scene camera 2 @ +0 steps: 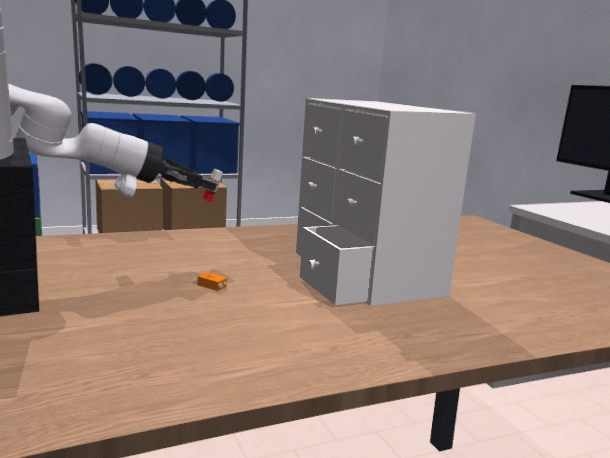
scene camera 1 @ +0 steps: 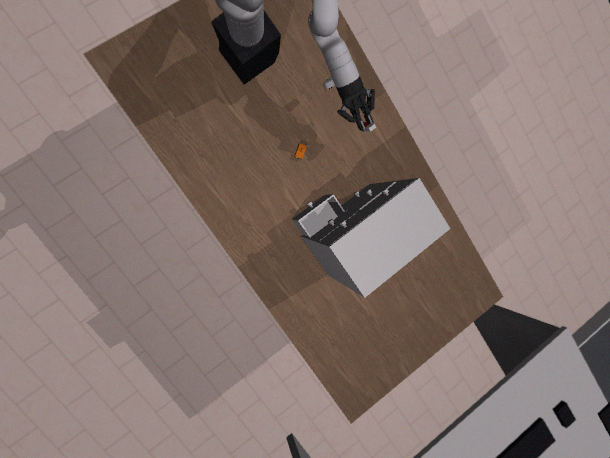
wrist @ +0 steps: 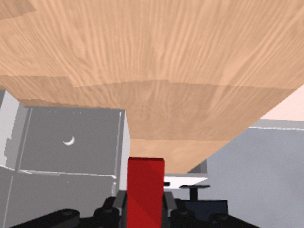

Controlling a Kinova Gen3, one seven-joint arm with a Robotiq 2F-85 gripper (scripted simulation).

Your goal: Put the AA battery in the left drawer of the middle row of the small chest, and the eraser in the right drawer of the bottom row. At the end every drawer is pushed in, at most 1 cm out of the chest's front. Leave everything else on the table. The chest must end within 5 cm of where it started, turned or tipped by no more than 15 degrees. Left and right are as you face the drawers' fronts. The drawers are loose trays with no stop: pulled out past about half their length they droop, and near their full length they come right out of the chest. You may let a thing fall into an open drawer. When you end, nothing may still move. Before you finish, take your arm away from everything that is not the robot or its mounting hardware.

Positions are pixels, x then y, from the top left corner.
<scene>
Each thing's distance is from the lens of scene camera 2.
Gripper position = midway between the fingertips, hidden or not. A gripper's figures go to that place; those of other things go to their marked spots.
my gripper [scene camera 2: 215, 186]: 1.20 m
white chest [scene camera 2: 426, 156]: 0.99 m
drawer [scene camera 2: 330, 263]: 0.98 m
drawer [scene camera 2: 357, 201]: 1.02 m
</scene>
